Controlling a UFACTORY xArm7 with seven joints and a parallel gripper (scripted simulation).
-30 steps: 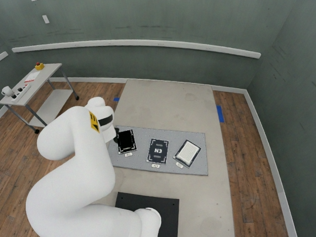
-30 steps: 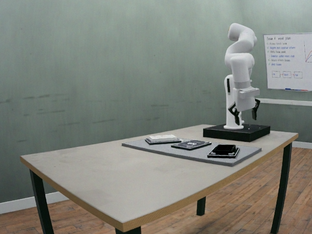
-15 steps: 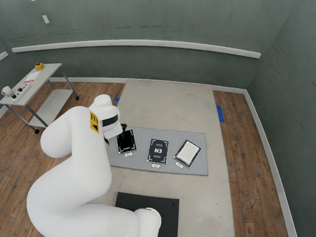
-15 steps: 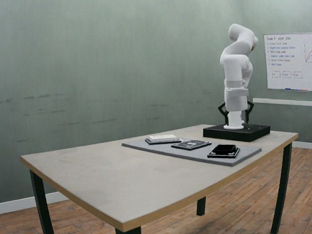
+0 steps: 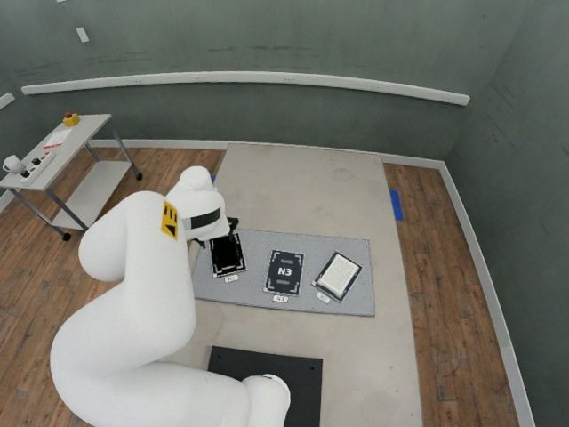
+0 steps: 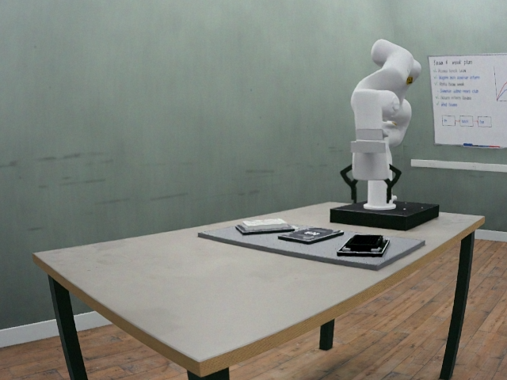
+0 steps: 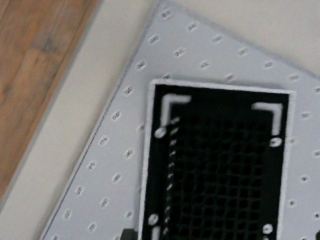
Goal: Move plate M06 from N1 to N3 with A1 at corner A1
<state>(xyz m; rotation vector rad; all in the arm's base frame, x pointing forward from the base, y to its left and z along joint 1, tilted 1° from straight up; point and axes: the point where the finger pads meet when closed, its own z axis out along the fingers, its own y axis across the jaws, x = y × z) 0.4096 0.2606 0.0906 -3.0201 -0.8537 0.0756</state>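
Right now my hand is 110 mm above the black plate M06, 10 mm to the left of it and 10 mm short of it. The rest, counted from my hand: white plate M09: 420 mm to the right, 110 mm below, 10 mm ahead; then dark nest N3: 230 mm to the right, 130 mm below, 10 mm behind.
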